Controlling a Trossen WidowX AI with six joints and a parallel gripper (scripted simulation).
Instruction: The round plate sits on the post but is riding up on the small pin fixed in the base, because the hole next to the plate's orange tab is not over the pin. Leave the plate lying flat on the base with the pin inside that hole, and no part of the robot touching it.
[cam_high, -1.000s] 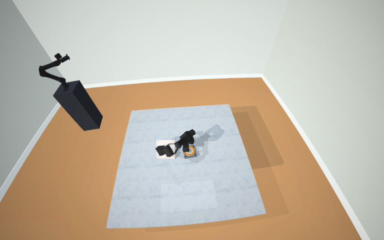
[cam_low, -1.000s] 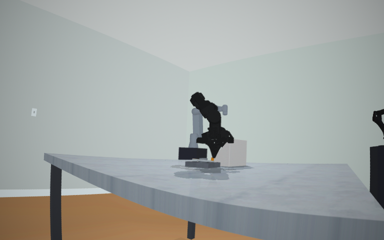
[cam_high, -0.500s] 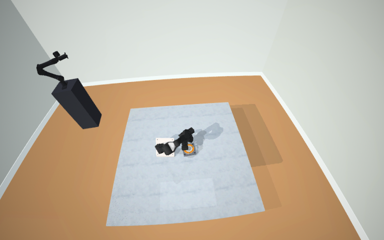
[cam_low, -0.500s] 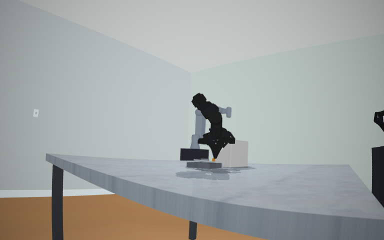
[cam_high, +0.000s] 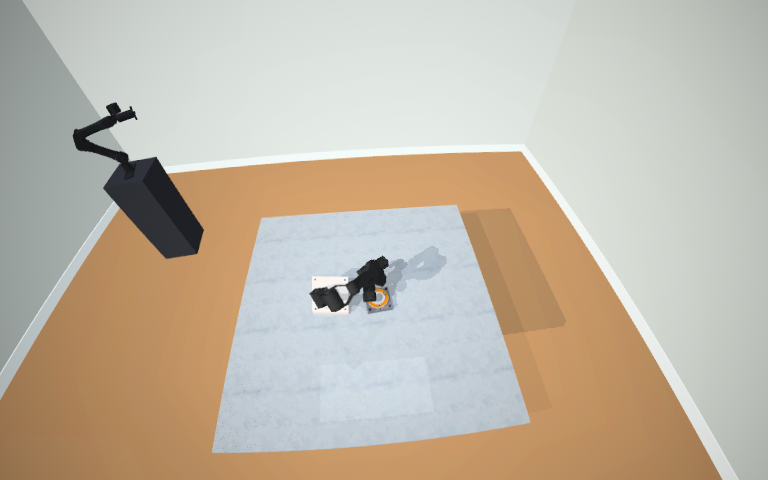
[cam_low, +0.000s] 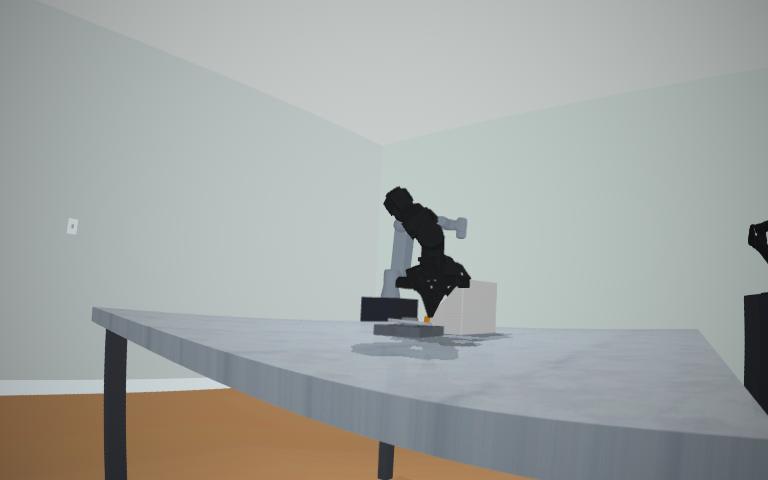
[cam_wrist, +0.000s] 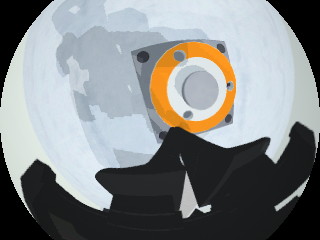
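Right now my gripper tip is 30 mm short of the grey square base, 40 mm to the left of it and 20 mm above it.
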